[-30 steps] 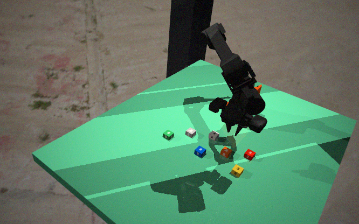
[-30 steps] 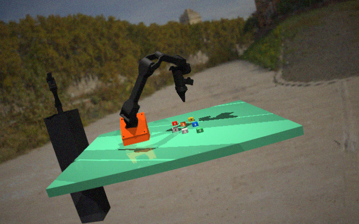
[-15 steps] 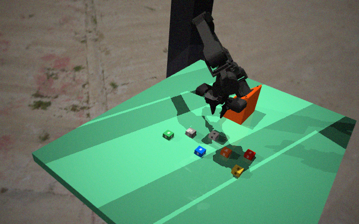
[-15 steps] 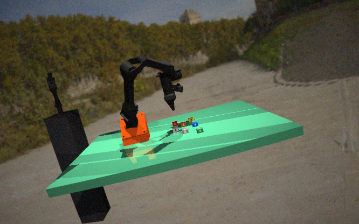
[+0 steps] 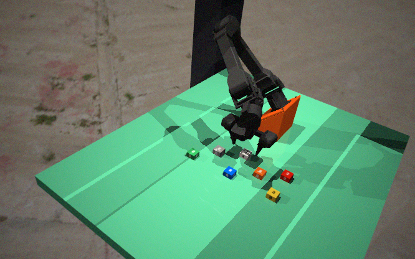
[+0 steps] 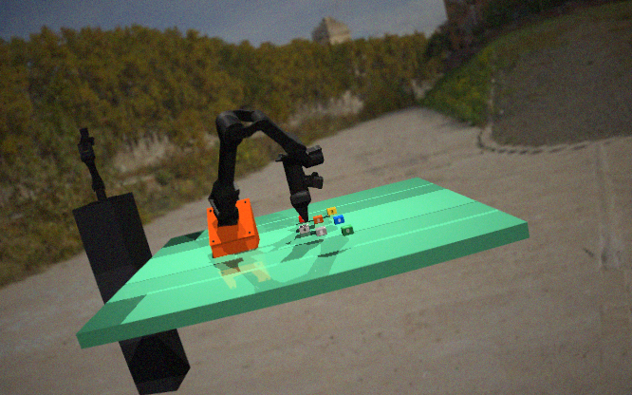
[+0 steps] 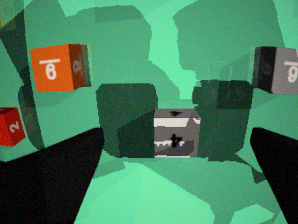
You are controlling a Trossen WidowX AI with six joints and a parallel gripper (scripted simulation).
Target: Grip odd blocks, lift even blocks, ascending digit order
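The white block is 10 mm behind my gripper tip and 30 mm below it. From my gripper tip the other things lie so: grey block (40 mm ahead, 80 mm to the right, 30 mm below); blue block (100 mm ahead, 20 mm to the left, 30 mm below); orange block (30 mm ahead, 90 mm to the left, 30 mm below).
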